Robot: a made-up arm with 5 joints.
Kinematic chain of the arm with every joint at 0, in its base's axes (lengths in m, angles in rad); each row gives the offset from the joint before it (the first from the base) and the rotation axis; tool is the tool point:
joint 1: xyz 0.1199 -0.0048 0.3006 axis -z
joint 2: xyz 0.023 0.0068 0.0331 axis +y
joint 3: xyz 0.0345 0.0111 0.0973 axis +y
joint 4: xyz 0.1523 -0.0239 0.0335 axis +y
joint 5: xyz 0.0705 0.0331 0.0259 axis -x
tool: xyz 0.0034 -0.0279 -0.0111
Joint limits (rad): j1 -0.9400..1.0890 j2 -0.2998..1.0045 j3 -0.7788..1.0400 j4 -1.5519..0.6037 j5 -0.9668..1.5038
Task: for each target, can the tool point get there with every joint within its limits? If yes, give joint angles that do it. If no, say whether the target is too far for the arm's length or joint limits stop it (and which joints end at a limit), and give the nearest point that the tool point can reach.
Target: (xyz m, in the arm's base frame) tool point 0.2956 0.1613 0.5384
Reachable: yes | joints -0.7548 -0.1835 0.0520 -0.4364 -0.1150
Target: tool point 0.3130 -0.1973 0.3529
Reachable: yes | joints 0.7834 0.2862 0.6057 -1.1697 -0.0548
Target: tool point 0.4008 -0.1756 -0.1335
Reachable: no: too far | nearest point 0.3071 -0.1186 0.1289 | short by 0.284 m
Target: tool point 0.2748 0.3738 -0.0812
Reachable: no: too far | nearest point 0.2585 0.2090 0.1474 | short by 0.282 m
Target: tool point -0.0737 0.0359 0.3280
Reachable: no: joint limits stop it (at a limit: joint 1, joint 2, joint 3, joint 4, joint 5) | nearest point 0.1136 0.0212 0.1739 | short by 0.243 m
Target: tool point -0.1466 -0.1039 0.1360
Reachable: no: joint limits stop it (at a limit: joint 1, joint 2, joint 3, joint 4) | nearest point 0.1313 -0.0329 0.1500 | short by 0.287 m
